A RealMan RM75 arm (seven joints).
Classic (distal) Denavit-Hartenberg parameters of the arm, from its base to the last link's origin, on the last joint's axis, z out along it. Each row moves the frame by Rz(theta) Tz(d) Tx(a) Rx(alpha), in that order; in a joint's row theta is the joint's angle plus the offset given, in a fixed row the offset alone. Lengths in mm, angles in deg.
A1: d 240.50, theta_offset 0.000, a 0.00, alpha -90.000
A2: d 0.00, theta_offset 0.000, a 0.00, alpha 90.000
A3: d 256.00, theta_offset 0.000, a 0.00, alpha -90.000
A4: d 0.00, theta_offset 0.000, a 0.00, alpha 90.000
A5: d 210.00, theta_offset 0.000, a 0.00, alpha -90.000
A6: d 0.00, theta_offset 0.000, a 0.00, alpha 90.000
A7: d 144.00, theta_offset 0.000, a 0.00, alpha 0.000
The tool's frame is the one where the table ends.
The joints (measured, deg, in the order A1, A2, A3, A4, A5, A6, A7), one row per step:
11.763 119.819 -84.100 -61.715 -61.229 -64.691 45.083
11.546 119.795 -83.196 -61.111 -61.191 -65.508 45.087
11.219 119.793 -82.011 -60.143 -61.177 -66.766 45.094
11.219 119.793 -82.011 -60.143 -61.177 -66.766 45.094
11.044 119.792 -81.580 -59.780 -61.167 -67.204 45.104
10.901 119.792 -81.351 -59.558 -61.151 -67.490 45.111
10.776 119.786 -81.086 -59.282 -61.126 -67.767 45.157
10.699 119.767 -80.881 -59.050 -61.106 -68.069 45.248
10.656 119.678 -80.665 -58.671 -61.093 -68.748 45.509
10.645 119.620 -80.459 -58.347 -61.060 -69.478 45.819
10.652 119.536 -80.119 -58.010 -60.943 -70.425 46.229
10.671 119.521 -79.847 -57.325 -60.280 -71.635 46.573
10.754 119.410 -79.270 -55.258 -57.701 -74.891 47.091
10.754 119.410 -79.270 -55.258 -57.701 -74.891 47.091
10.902 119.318 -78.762 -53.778 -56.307 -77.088 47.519
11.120 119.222 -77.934 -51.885 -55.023 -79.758 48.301
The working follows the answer.
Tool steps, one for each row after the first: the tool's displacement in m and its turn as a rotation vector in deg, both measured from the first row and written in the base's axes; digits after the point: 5 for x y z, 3 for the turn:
0.00442 -0.00081 0.00235 0.090 0.402 -0.510
0.01076 -0.00268 0.00476 0.025 0.998 -1.206
0.01076 -0.00268 0.00476 0.025 0.998 -1.206
0.01342 -0.00356 0.00562 0.006 1.224 -1.544
0.01513 -0.00432 0.00601 -0.040 1.373 -1.756
0.01705 -0.00498 0.00647 -0.097 1.555 -2.042
0.01842 -0.00560 0.00684 -0.223 1.739 -2.216
0.01989 -0.00688 0.00713 -0.683 2.061 -2.260
0.02070 -0.00814 0.00743 -1.178 2.469 -2.204
0.02142 -0.00947 0.00851 -1.692 3.072 -2.085
0.02205 -0.01131 0.00930 -2.322 4.303 -2.020
0.02365 -0.01592 0.01262 -3.548 8.060 -1.757
0.02365 -0.01592 0.01262 -3.548 8.060 -1.757
0.02522 -0.01881 0.01483 -4.386 10.339 -1.583
0.02795 -0.02229 0.01745 -5.517 12.957 -1.554

Tool pose at each row, in the base's axes (x y z in m, rotation vector in deg; rounded; the steps above come from the unrounded poses):
0.18117 0.32285 0.00215 -130.388 -11.922 50.157
0.18559 0.32203 0.00450 -130.068 -11.189 50.318
0.19193 0.32017 0.00690 -129.777 -10.096 50.643
0.19193 0.32017 0.00690 -129.777 -10.096 50.643
0.19459 0.31929 0.00777 -129.653 -9.600 50.726
0.19630 0.31852 0.00816 -129.602 -9.272 50.795
0.19822 0.31787 0.00862 -129.539 -8.838 50.865
0.19959 0.31724 0.00899 -129.546 -8.506 51.016
0.20106 0.31597 0.00928 -129.803 -8.125 51.485
0.20187 0.31471 0.00957 -130.057 -7.804 52.113
0.20259 0.31337 0.01066 -130.234 -7.461 52.997
0.20321 0.31154 0.01145 -130.181 -6.721 54.587
0.20482 0.30693 0.01477 -129.302 -4.812 59.254
0.20482 0.30693 0.01477 -129.302 -4.812 59.254
0.20639 0.30404 0.01698 -128.788 -3.620 62.113
0.20912 0.30055 0.01960 -128.267 -1.966 65.351

